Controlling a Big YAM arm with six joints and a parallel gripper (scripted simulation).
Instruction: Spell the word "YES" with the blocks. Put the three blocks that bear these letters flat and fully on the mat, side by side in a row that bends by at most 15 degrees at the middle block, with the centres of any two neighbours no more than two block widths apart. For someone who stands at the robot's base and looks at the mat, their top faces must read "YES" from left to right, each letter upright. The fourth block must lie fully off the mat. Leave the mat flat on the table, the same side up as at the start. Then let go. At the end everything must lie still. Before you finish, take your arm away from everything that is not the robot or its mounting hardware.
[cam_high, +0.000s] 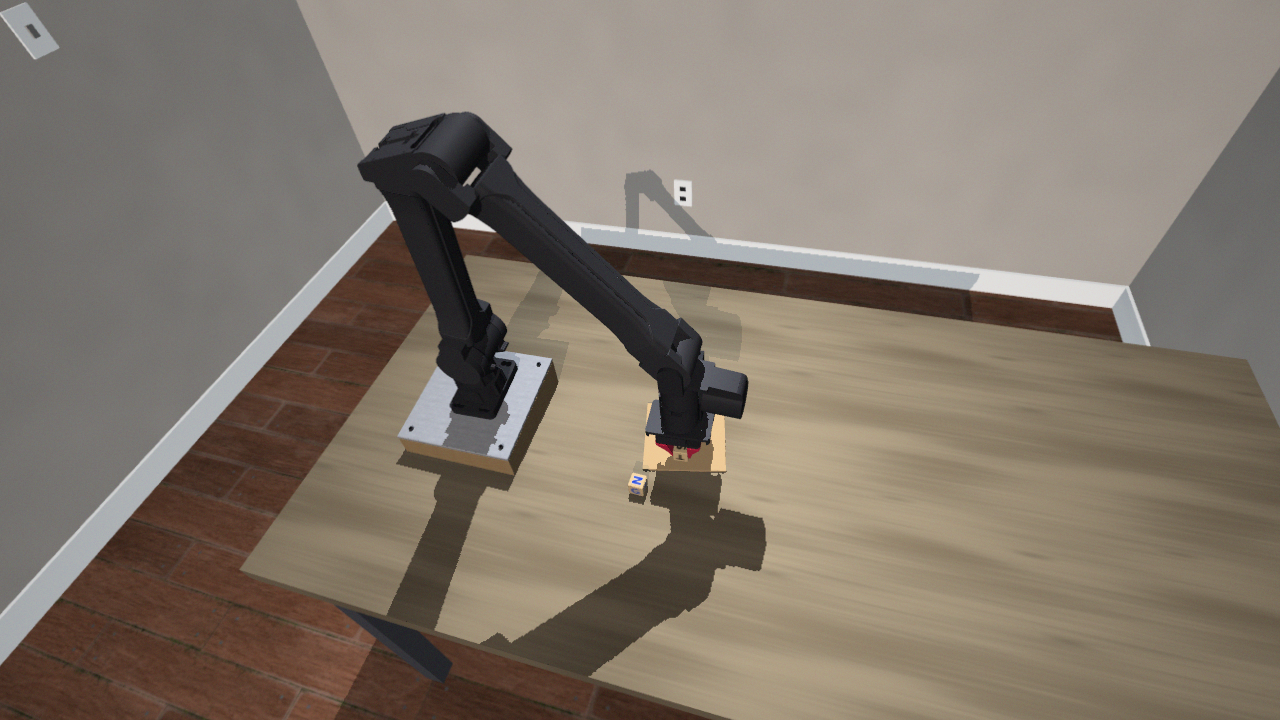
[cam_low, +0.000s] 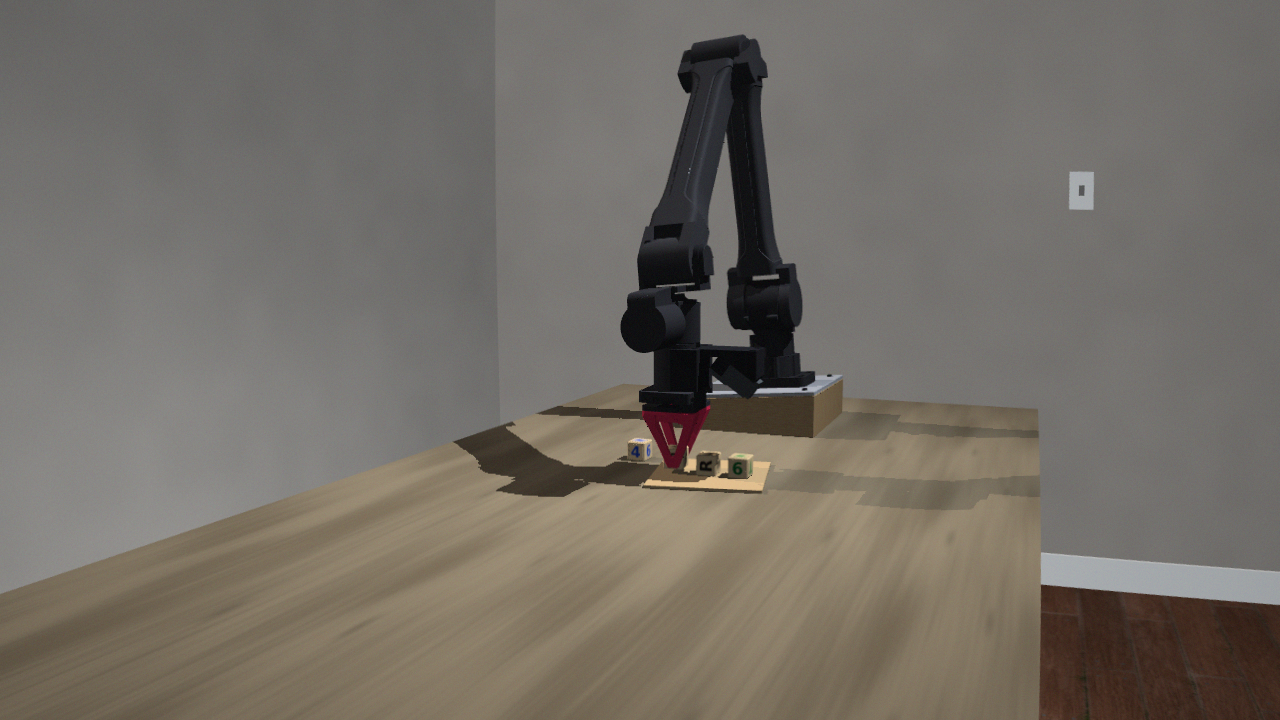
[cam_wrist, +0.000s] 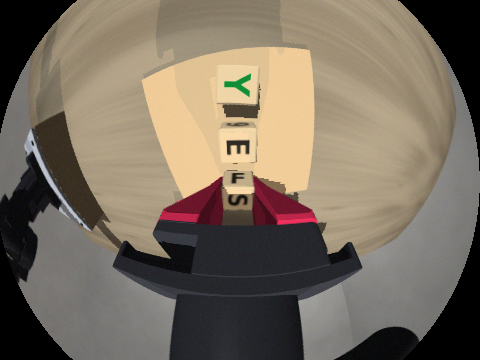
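My gripper is now 4 cm to the right of the tan mat and 2 cm above it.
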